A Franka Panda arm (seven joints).
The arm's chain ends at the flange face. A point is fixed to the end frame.
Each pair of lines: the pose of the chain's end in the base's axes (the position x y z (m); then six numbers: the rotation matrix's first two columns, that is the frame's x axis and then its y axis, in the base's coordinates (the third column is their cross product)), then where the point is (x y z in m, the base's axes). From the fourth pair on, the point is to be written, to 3 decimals.
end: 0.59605 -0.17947 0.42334 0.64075 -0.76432 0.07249 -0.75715 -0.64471 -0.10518
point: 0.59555 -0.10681 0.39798
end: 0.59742 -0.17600 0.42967 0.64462 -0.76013 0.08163 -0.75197 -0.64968 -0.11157
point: 0.59675 -0.10341 0.40410
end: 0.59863 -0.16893 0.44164 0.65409 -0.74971 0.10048 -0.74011 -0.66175 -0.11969
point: 0.59737 -0.09659 0.41540
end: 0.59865 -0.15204 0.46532 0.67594 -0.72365 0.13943 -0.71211 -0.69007 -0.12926
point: 0.596 -0.080 0.437
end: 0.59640 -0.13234 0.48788 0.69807 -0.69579 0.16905 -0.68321 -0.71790 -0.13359
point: 0.592 -0.061 0.459
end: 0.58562 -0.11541 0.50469 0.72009 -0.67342 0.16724 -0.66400 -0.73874 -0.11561
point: 0.578 -0.045 0.475
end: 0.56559 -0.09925 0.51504 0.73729 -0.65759 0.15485 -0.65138 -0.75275 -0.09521
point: 0.556 -0.029 0.485
